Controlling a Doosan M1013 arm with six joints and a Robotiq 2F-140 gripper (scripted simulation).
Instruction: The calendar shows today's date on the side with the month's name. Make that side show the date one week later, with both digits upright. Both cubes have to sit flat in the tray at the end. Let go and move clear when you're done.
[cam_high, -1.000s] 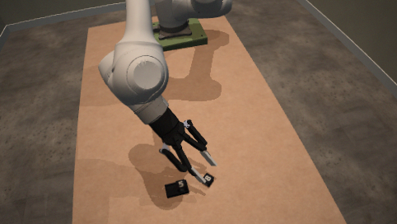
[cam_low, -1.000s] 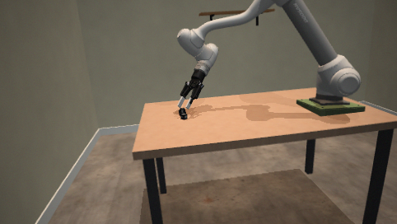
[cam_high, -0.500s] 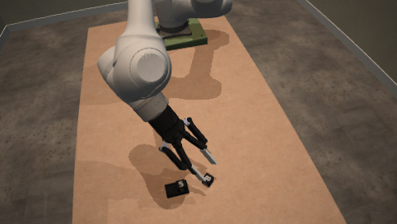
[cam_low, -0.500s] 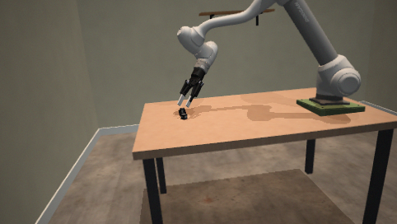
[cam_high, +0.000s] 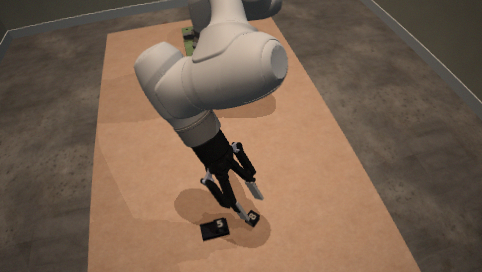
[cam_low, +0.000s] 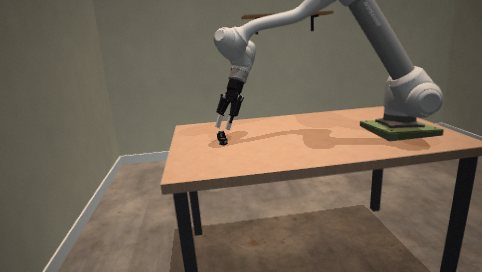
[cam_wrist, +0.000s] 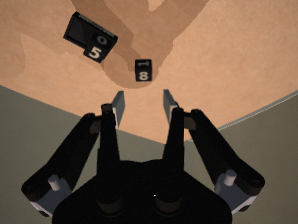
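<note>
My gripper is now 9 cm above the black cube, 1 cm to the right of it and 1 cm short of it.
</note>
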